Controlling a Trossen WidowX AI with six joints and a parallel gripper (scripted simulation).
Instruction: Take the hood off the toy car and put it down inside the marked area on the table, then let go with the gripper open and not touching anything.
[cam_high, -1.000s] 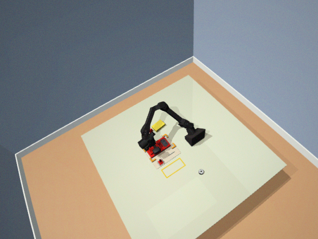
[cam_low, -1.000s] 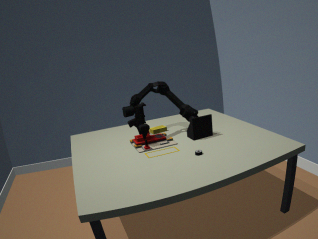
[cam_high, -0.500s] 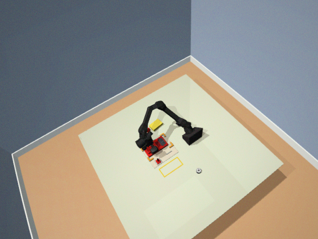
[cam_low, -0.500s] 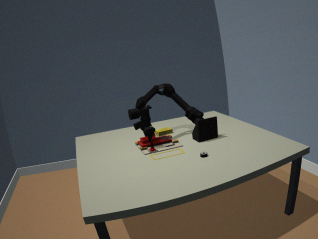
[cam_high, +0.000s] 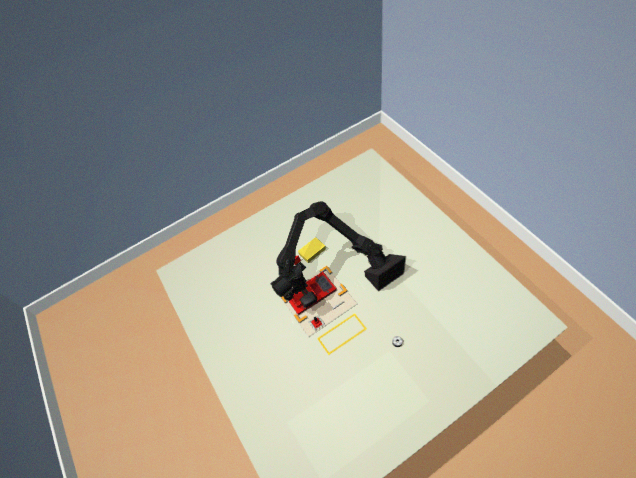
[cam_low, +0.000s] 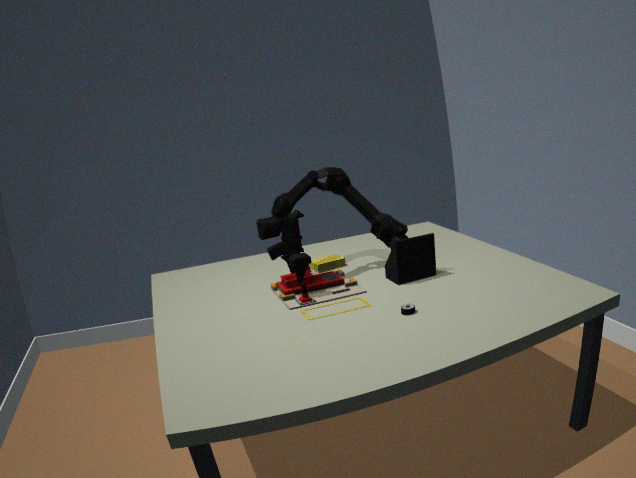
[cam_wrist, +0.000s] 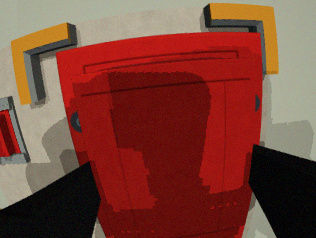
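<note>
The base plate lies 4 cm behind my gripper tip, 4 cm to the left of it and 2 cm below it. From my gripper tip the other things lie so: small grey mount: 3 cm ahead, 13 cm to the left; then red hood: 1 cm above; then yellow block: 19 cm behind, 16 cm to the right, 2 cm below.
</note>
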